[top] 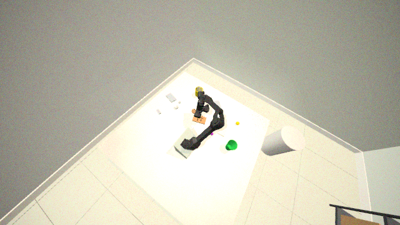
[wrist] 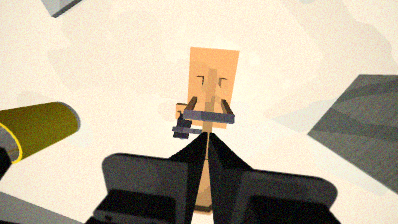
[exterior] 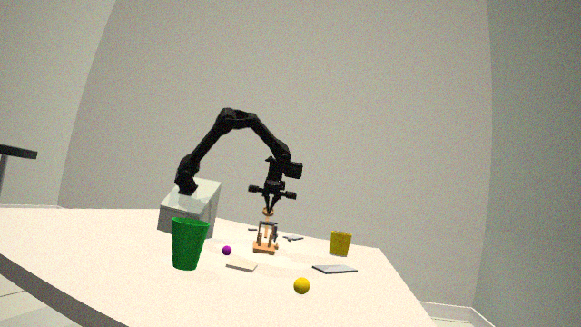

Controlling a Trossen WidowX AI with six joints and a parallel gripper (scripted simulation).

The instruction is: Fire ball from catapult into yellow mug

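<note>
My gripper tip is now 70 mm above the catapult, 20 mm to the right of it and 10 mm short of it. Also, from my gripper tip: grey plate 290 mm ahead, 140 mm below, 100 mm to the right; pale flat tile 290 mm to the right, 140 mm below, 30 mm ahead; purple ball 220 mm to the right, 120 mm below, 60 mm behind.
</note>
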